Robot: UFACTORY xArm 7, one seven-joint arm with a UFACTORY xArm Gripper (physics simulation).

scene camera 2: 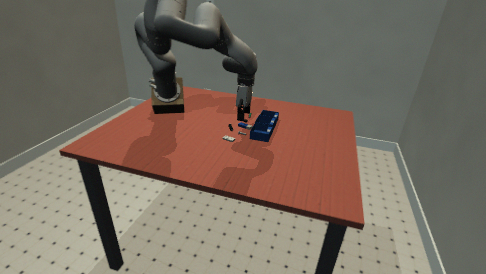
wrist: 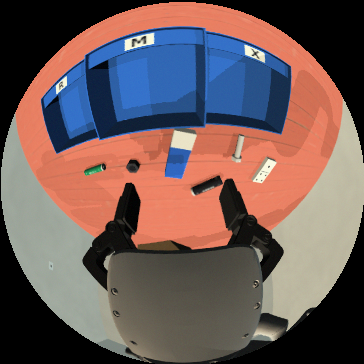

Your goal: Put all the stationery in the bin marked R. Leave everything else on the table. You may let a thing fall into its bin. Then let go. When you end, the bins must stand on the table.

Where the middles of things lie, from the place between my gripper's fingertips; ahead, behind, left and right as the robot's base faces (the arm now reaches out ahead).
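Counted from my hand, the eraser (wrist: 182, 139) is 10 mm ahead of it and 50 mm below it; the three joined blue bins (wrist: 174, 76) are 100 mm ahead of my hand and 30 mm below it. Of the things named here, the eraser is the nearest to my hand, going by their middles.
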